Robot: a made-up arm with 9 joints. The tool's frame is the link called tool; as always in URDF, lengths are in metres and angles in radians.
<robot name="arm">
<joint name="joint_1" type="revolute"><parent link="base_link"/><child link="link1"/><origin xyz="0 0 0.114" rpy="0 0 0"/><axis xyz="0 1 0"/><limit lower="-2.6" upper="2.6"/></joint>
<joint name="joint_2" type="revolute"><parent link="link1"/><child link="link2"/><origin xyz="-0.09 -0.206 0.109" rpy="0 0 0"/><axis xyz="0 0 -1"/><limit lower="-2.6" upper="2.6"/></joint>
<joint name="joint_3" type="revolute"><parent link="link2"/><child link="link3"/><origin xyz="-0.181 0.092 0.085" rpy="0 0 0"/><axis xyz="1 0 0"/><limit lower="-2.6" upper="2.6"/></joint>
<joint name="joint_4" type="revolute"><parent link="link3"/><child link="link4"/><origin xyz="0.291 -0.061 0.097" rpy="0 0 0"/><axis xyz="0 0 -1"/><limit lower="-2.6" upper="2.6"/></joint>
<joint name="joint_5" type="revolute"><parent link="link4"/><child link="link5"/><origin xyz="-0.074 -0.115 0.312" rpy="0 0 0"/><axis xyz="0 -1 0"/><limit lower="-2.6" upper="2.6"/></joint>
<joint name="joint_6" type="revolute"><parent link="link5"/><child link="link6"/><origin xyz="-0.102 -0.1 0.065" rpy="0 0 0"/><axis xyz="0 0 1"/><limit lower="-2.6" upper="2.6"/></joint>
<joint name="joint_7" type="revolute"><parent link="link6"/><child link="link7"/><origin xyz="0.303 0.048 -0.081" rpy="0 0 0"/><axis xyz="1 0 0"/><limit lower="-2.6" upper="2.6"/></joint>
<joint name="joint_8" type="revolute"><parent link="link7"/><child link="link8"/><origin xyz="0.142 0.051 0.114" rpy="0 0 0"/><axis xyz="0 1 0"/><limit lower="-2.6" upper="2.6"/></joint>
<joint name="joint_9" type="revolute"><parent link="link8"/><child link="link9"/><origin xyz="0.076 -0.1 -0.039" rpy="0 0 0"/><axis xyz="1 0 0"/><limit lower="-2.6" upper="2.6"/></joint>
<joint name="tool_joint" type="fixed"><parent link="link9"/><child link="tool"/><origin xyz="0.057 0.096 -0.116" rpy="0 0 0"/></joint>
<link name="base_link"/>
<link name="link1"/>
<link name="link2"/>
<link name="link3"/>
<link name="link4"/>
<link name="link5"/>
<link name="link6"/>
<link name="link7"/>
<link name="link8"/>
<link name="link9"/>
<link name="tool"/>
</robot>
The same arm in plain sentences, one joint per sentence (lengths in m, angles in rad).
The arm has nine revolute joints in a row. What follows holds with every joint at zero, and every direction is one of the base frame's.
The first joint sits 0.114 m along +z from the base frame's origin and turns about +y, from -2.6 to 2.6 rad.
The second joint sits 0.09 m along -x and 0.206 m along -y and 0.109 m along +z from the first joint and turns about -z, from -2.6 to 2.6 rad.
The third joint sits 0.181 m along -x and 0.092 m along +y and 0.085 m along +z from the second joint and turns about +x, from -2.6 to 2.6 rad.
The fourth joint sits 0.291 m along +x and 0.061 m along -y and 0.097 m along +z from the third joint and turns about -z, from -2.6 to 2.6 rad.
The fifth joint sits 0.074 m along -x and 0.115 m along -y and 0.312 m along +z from the fourth joint and turns about -y, from -2.6 to 2.6 rad.
The sixth joint sits 0.102 m along -x and 0.1 m along -y and 0.065 m along +z from the fifth joint and turns about +z, from -2.6 to 2.6 rad.
The seventh joint sits 0.303 m along +x and 0.048 m along +y and 0.081 m along -z from the sixth joint and turns about +x, from -2.6 to 2.6 rad.
The eighth joint sits 0.142 m along +x and 0.051 m along +y and 0.114 m along +z from the seventh joint and turns about +y, from -2.6 to 2.6 rad.
The ninth joint sits 0.076 m along +x and 0.1 m along -y and 0.039 m along -z from the eighth joint and turns about +x, from -2.6 to 2.6 rad.
The tool frame, which is the frame that the pose is given for, sits 0.057 m along +x and 0.096 m along +y and 0.116 m along -z from the ninth joint; its axes are parallel to the base frame's.

